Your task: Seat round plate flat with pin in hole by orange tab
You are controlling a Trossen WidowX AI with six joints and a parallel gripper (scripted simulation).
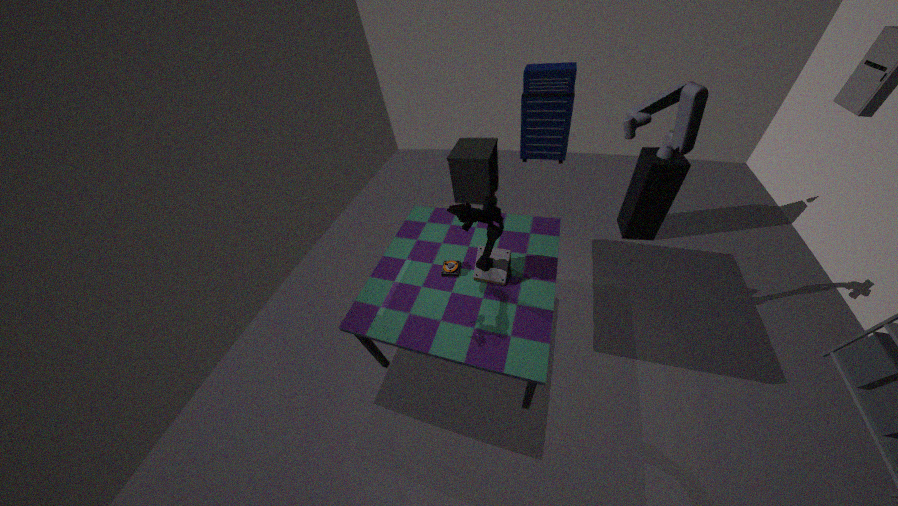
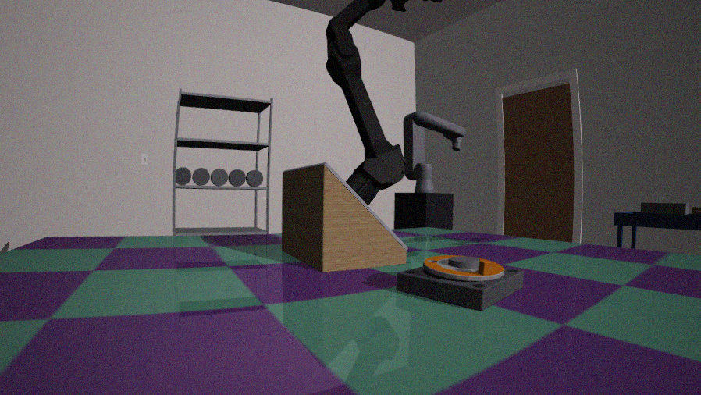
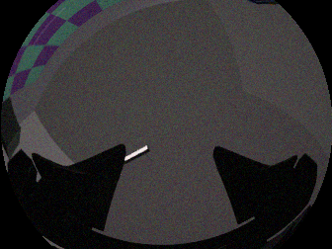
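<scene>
My gripper tip is now 670 mm above the round plate, 200 mm to the left of it and 150 mm short of it. Round my gripper tip: dark grey square base 680 mm below, 200 mm to the right, 130 mm ahead.
</scene>
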